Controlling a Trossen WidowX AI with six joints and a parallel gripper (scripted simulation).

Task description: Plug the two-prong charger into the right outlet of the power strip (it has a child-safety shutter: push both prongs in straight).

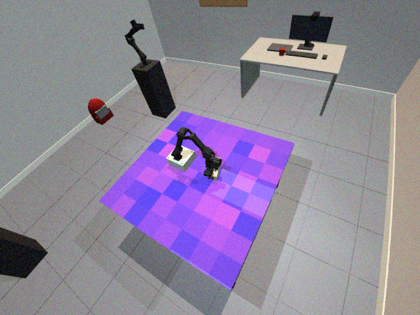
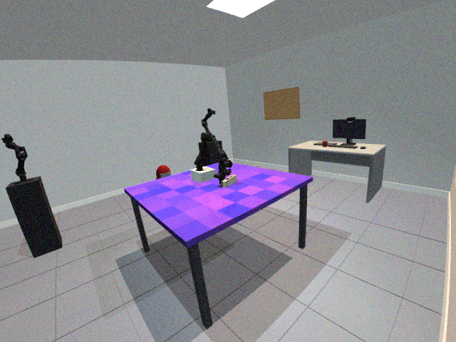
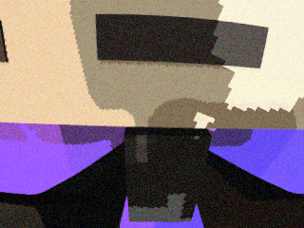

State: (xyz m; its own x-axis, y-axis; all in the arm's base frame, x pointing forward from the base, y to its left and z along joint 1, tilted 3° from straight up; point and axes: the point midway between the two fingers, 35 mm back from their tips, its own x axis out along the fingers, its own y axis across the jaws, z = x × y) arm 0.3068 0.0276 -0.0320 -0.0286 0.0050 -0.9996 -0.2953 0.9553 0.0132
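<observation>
Right now my gripper tip is 2 cm short of the two-prong charger, 1 cm to the right of it and 1 cm below it.
</observation>
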